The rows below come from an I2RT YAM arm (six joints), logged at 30 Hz.
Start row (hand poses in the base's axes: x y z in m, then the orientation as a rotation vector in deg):
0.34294 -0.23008 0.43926 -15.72 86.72 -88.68
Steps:
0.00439 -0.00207 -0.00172 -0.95 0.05 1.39
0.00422 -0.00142 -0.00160 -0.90 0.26 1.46
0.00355 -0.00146 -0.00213 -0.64 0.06 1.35
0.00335 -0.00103 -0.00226 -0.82 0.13 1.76
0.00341 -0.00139 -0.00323 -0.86 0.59 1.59
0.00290 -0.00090 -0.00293 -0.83 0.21 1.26
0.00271 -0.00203 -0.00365 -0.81 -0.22 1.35
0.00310 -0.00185 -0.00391 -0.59 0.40 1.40
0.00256 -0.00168 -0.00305 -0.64 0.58 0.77
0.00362 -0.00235 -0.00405 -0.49 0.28 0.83
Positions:
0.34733 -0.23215 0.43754 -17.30 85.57 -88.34
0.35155 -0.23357 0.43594 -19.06 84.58 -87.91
0.35510 -0.23503 0.43381 -20.41 83.66 -87.34
0.35845 -0.23606 0.43155 -22.19 82.50 -86.57
0.36186 -0.23745 0.42832 -24.24 81.73 -85.96
0.36476 -0.23835 0.42539 -25.74 80.80 -85.58
0.36747 -0.24038 0.42174 -26.93 79.51 -85.12
0.37057 -0.24223 0.41783 -28.50 78.83 -84.41
0.37313 -0.24391 0.41478 -29.85 78.52 -84.23
0.37675 -0.24626 0.41073 -30.90 78.04 -83.91

